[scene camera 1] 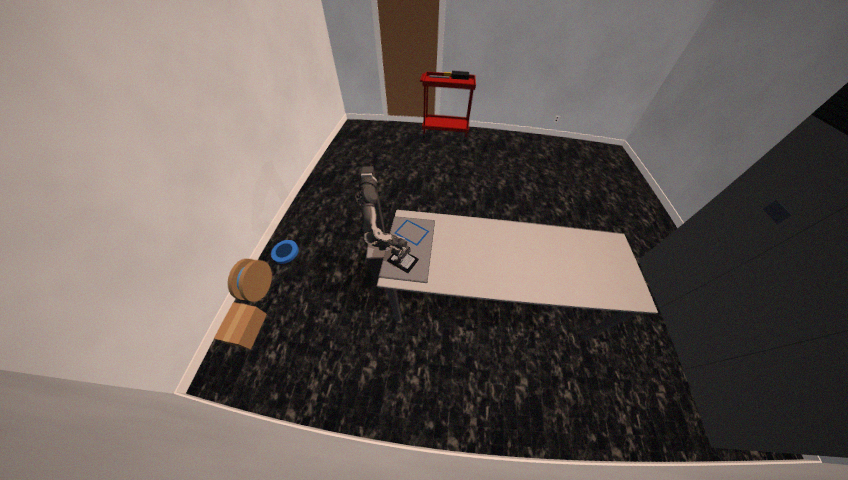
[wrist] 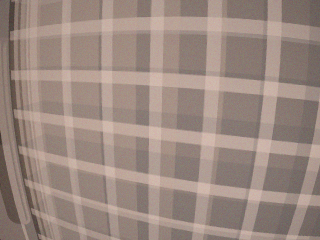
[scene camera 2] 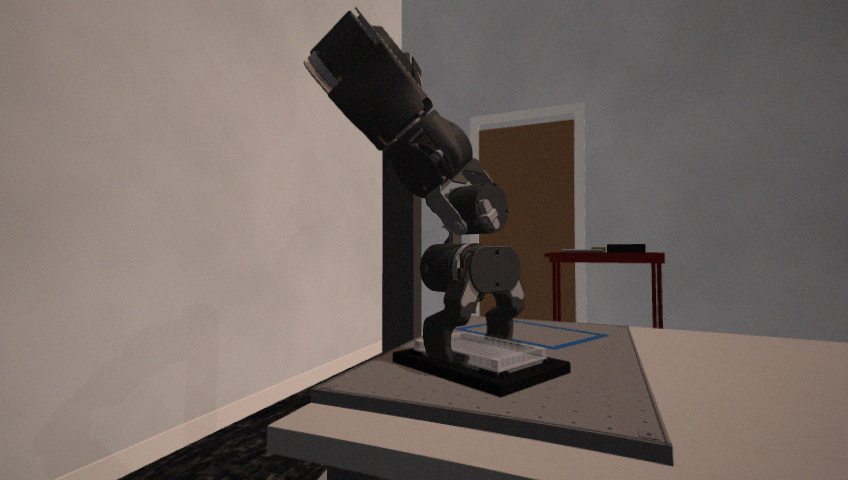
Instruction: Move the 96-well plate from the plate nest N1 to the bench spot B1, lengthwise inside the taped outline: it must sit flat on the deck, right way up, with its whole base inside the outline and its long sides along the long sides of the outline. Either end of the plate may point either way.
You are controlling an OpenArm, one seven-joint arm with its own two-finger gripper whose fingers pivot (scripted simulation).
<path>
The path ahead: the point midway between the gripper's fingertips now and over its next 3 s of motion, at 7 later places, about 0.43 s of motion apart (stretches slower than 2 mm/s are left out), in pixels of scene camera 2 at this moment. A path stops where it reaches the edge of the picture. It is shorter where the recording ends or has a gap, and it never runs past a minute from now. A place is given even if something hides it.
My gripper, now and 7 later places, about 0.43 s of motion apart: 477, 355; 480, 317; 479, 299; 478, 272; 475, 276; 485, 278; 494, 278; 501, 279
</path>
